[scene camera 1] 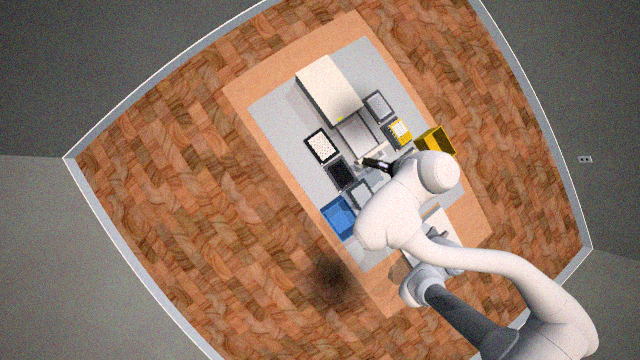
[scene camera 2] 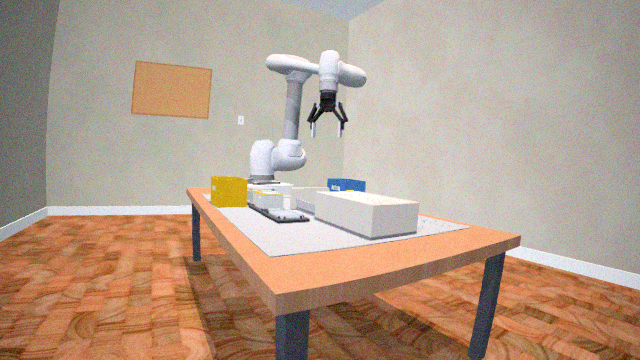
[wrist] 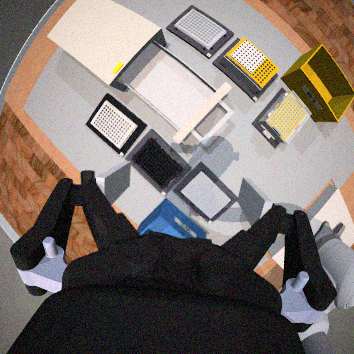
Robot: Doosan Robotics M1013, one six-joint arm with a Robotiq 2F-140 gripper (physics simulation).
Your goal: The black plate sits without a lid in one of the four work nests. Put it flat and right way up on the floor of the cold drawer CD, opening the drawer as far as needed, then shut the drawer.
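Pixels of known places: gripper, fingertip midpoint: point(scene camera 1: 380, 170) point(scene camera 2: 326, 137) point(wrist: 184, 181); arm's base at its link origin: point(scene camera 2: 262, 183) point(wrist: 318, 248).
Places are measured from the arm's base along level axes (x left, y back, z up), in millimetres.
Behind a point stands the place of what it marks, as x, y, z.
Note:
The black plate point(scene camera 1: 340, 173) @(115, -667, -42) point(wrist: 157, 161) @(105, -663, -32) sits flat and without a lid in a dark grey nest, in the row beside the drawer. The cold drawer CD point(scene camera 1: 358, 135) @(-91, -752, -40) point(wrist: 172, 92) @(-76, -741, -40) stands pulled out of its cream cabinet point(scene camera 1: 329, 89) @(-111, -1021, 44) point(scene camera 2: 367, 212) @(-229, -1149, 20) point(wrist: 107, 37) @(-107, -961, 44); its pale floor shows with nothing on it. Its cream front and handle point(wrist: 202, 112) @(-70, -642, 36) face the arm. My gripper point(scene camera 1: 371, 167) @(26, -613, 271) point(scene camera 2: 326, 131) @(26, -613, 271) point(wrist: 184, 181) @(26, -613, 271) is open and empty, pointing down high above the table. In the wrist view its fingertips stand apart, nearer the camera's lower edge than the black plate.
A black-framed white dotted plate point(wrist: 115, 124) @(89, -827, -37) and a dark-rimmed nest point(wrist: 206, 192) @(96, -496, -38) flank the black plate. A blue bin point(scene camera 1: 340, 217) @(268, -489, -54) point(wrist: 172, 220) @(194, -539, 36) stands near. Across the drawer are a grey gridded plate point(wrist: 200, 27) @(-289, -794, -34), a yellow-and-white rack point(wrist: 252, 61) @(-263, -620, 19), a yellow-dotted box point(wrist: 287, 117) @(-208, -461, 20) and a yellow bin point(scene camera 2: 229, 191) @(-403, -513, 11) point(wrist: 320, 85) @(-423, -393, -54).

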